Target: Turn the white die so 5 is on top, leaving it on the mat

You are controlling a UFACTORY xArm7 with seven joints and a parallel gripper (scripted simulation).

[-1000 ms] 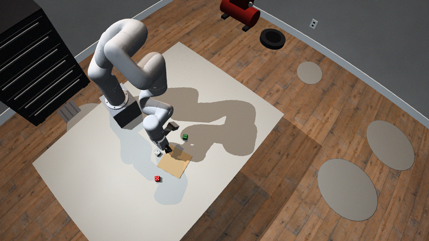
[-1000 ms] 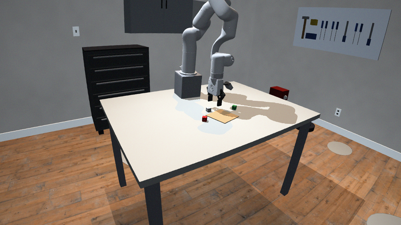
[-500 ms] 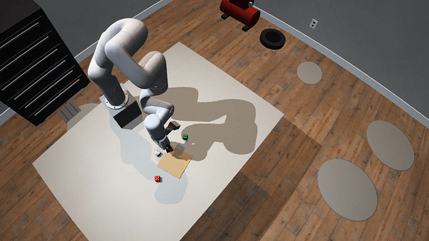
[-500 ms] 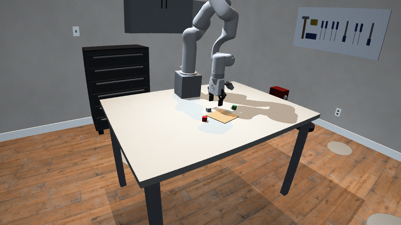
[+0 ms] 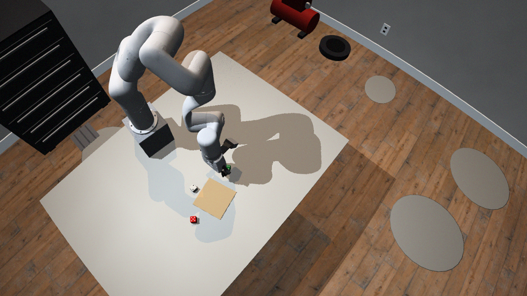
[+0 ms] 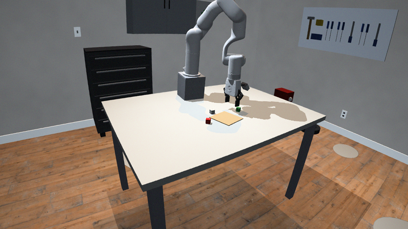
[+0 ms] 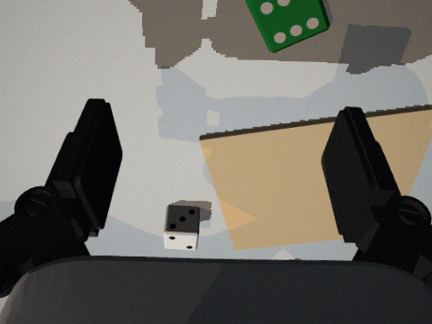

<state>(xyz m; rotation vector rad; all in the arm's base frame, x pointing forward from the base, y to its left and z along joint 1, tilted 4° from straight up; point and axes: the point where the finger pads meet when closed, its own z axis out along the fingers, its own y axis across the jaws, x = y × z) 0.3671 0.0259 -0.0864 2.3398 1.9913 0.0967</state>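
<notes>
Now: the green die 40 mm below my hand, 30 mm to the left of it and 30 mm ahead of it. Round my hand: white die 120 mm to the right, 50 mm behind, 40 mm below; then red die 240 mm to the right, 40 mm below, 40 mm ahead; then tan mat 110 mm to the right, 50 mm below, 50 mm ahead.
</notes>
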